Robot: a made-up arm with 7 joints.
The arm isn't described. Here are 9 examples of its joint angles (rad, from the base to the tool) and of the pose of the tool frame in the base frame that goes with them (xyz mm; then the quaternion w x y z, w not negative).
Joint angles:
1: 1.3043 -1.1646 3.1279 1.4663 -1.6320 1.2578 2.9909
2: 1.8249 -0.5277 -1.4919 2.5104 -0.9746 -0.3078 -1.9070
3: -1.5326 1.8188 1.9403 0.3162 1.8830 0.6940 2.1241
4: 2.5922 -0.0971 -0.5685 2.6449 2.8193 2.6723 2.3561
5: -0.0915 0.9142 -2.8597 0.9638 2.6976 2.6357 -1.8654
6: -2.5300 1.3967 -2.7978 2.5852 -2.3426 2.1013 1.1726
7: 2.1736 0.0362 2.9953 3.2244 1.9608 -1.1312 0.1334
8: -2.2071 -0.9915 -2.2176 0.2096 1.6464 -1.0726 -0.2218
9: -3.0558 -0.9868 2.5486 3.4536 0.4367 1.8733 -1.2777
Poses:
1: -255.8 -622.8 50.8 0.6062 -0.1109 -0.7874 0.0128
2: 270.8 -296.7 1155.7 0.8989 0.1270 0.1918 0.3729
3: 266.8 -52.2 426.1 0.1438 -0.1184 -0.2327 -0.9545
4: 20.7 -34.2 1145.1 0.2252 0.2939 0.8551 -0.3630
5: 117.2 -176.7 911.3 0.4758 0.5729 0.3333 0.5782
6: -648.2 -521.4 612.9 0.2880 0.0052 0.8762 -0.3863
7: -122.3 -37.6 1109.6 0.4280 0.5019 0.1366 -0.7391
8: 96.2 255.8 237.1 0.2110 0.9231 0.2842 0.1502
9: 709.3 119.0 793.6 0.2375 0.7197 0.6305 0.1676
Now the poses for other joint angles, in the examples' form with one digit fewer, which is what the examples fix.
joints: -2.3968 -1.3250 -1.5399 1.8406 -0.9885 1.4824 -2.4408
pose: 121 762 414 0.155 0.617 -0.762 -0.121
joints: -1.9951 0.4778 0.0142 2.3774 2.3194 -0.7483 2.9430
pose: -341 -527 824 0.621 0.558 -0.539 -0.111
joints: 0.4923 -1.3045 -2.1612 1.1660 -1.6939 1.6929 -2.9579
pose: -258 -516 86 0.377 -0.405 -0.832 -0.032
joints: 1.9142 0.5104 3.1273 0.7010 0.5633 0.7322 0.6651
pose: 99 -281 668 0.159 -0.412 0.851 -0.284
